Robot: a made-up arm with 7 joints.
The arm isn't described. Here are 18 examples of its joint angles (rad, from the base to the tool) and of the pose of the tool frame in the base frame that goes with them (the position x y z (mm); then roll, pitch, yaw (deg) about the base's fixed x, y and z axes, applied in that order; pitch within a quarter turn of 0, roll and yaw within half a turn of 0).
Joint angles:
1: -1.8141 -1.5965 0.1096 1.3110 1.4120 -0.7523 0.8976
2: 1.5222 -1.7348 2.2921 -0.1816 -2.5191 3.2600 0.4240
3: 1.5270 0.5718 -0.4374 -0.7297 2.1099 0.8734 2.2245
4: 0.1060 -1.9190 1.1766 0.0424 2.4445 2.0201 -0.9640
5: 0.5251 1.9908 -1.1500 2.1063 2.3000 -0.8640 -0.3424
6: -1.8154 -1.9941 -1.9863 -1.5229 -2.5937 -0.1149 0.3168
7: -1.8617 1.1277 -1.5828 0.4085 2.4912 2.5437 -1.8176
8: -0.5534 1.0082 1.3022 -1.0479 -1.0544 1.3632 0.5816
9: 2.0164 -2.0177 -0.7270 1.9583 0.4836 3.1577 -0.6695
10: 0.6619 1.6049 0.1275 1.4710 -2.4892 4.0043 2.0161
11: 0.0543 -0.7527 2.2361 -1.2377 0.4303 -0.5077 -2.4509
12: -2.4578 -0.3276 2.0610 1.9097 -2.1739 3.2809 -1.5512
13: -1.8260 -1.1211 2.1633 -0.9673 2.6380 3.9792 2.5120
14: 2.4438 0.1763 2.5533 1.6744 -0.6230 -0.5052 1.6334
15: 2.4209 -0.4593 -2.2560 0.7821 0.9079 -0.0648 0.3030
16: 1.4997 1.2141 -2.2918 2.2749 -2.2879 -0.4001 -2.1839
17: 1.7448 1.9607 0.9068 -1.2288 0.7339 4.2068 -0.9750
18: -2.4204 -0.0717 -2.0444 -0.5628 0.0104 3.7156 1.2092
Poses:
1: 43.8 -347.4 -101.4 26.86 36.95 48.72
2: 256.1 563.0 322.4 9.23 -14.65 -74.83
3: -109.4 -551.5 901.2 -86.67 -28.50 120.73
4: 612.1 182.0 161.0 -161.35 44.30 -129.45
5: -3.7 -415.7 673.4 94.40 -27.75 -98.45
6: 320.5 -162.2 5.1 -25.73 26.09 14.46
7: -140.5 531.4 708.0 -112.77 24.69 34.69
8: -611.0 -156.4 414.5 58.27 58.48 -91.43
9: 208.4 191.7 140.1 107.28 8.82 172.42
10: -433.2 -236.8 680.3 137.19 -6.94 146.65
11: 581.7 -347.0 600.1 19.18 9.59 178.23
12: 227.6 -54.0 759.7 139.99 69.00 -139.09
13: -463.0 -302.7 584.9 -71.03 -36.83 -112.82
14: 148.5 -494.7 596.4 134.43 -42.52 -155.67
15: 227.8 319.4 1057.3 -148.47 -46.23 16.36
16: 455.2 -203.5 173.6 -107.77 -12.29 155.91
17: 300.9 -360.7 10.8 4.18 28.36 156.37
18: 7.2 -96.7 959.0 157.01 4.18 33.67
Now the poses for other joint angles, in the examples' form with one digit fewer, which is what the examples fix.
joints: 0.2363 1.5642 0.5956 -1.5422 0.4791 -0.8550 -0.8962
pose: -344 -383 19 -27.0 58.0 111.7
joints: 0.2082 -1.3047 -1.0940 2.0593 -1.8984 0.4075 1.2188
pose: 334 -399 101 50.3 30.8 -16.0
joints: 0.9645 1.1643 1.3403 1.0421 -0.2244 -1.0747 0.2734
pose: -502 -111 725 112.4 -23.5 101.1
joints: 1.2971 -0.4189 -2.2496 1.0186 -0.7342 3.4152 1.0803
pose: 220 4 935 86.0 -13.8 169.1
